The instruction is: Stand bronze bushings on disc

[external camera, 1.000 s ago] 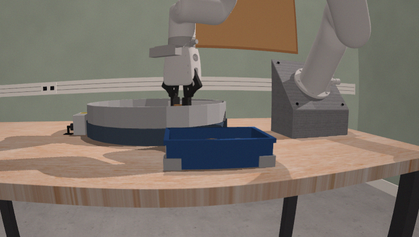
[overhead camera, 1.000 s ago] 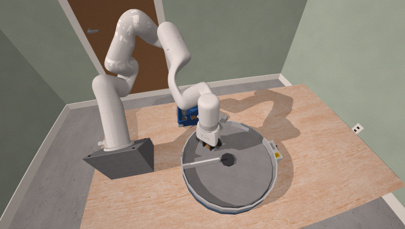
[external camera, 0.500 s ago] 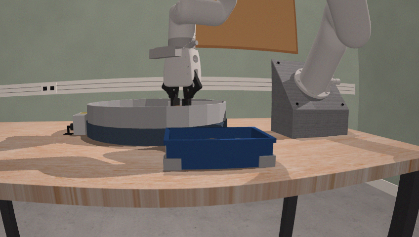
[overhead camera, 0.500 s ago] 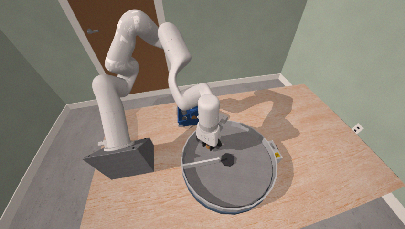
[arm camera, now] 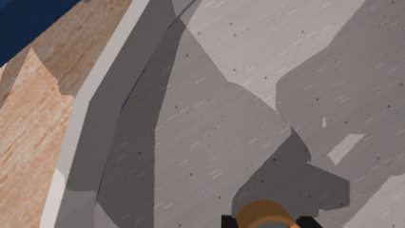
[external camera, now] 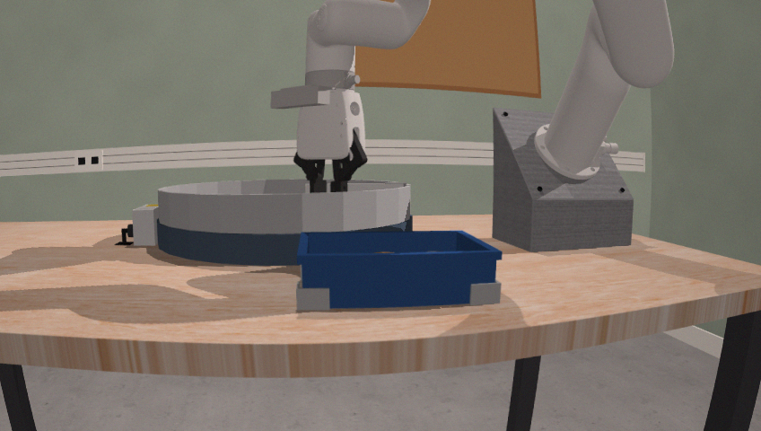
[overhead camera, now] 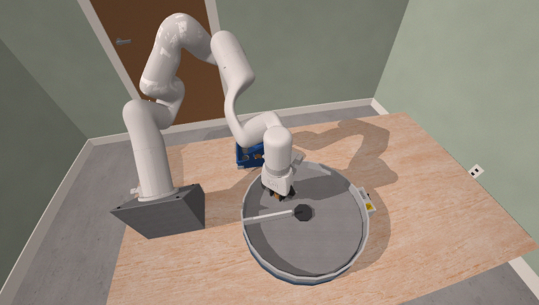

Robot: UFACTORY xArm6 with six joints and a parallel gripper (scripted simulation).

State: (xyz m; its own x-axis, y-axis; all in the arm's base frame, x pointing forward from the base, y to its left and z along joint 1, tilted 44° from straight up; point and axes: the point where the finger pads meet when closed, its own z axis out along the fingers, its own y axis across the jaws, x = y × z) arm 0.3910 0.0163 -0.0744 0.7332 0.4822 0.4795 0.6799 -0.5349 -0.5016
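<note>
My hand is 30 mm past the blue crate, 270 mm to the right of it and 60 mm above it. Also, from my hand: turntable disc 70 mm ahead, 80 mm to the right, 30 mm below.
</note>
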